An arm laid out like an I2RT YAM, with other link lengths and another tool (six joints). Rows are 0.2 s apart.
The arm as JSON. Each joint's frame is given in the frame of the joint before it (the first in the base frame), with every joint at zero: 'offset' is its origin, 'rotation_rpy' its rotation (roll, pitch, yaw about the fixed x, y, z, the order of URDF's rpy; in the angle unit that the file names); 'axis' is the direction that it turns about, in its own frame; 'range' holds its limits. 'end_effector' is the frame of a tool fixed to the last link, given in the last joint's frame.
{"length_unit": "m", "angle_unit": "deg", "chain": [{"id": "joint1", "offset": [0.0, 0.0, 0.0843], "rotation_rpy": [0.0, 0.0, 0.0], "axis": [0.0, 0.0, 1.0], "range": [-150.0, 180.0]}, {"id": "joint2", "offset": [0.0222, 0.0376, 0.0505], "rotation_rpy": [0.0, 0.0, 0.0], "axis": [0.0, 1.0, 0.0], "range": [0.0, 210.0]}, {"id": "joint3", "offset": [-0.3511, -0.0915, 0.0], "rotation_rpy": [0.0, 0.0, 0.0], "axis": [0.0, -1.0, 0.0], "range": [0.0, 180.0]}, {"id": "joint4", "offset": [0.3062, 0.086, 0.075], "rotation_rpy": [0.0, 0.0, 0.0], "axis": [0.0, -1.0, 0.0], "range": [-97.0, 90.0]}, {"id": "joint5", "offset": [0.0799, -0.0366, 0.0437], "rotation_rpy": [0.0, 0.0, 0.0], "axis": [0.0, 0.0, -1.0], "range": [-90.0, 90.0]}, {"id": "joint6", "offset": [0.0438, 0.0, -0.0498], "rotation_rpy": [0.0, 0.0, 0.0], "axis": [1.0, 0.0, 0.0], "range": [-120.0, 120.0]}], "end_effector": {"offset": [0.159, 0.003, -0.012], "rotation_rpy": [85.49, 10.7, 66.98]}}
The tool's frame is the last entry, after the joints.
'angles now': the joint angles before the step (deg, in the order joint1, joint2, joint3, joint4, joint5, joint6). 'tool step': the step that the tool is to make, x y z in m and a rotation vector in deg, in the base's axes. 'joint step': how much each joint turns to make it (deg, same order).
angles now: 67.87 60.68 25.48 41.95 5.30 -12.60
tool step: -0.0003 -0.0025 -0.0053 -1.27 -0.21 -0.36
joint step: 0.13 -0.59 -0.29 -1.34 0.41 -0.72
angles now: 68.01 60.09 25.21 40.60 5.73 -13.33
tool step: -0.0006 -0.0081 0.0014 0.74 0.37 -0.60
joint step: -0.07 -1.72 -0.86 -0.37 0.59 0.57
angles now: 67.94 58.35 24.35 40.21 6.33 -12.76
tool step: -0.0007 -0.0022 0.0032 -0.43 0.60 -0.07
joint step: 0.03 -1.15 0.82 -2.64 0.14 0.38
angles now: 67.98 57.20 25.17 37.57 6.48 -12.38
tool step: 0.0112 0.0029 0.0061 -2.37 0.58 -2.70
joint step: 0.04 0.65 3.60 -5.29 2.71 -0.56
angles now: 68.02 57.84 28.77 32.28 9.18 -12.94
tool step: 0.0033 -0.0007 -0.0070 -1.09 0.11 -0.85
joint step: -0.09 0.41 -0.24 -0.34 0.75 -0.35
